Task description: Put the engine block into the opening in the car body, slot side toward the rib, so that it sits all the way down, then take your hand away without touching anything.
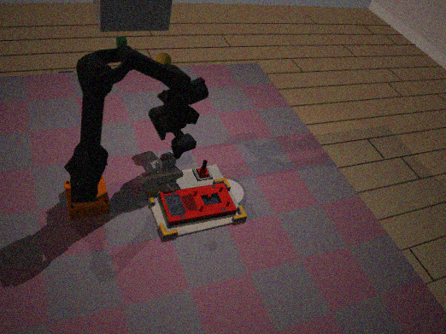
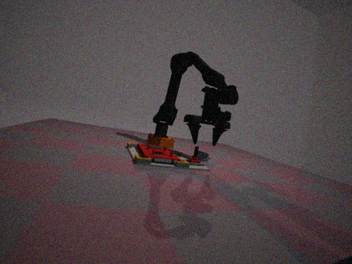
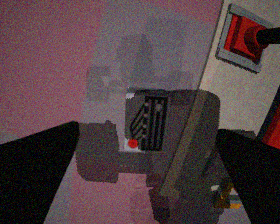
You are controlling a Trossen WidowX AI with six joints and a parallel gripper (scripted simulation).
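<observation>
The grey ribbed engine block lies 50 mm below my gripper tip, 10 mm to the right of it and 10 mm behind it. Also, from my gripper tip: black upright stick: 100 mm ahead, 60 mm to the right, 20 mm below.
</observation>
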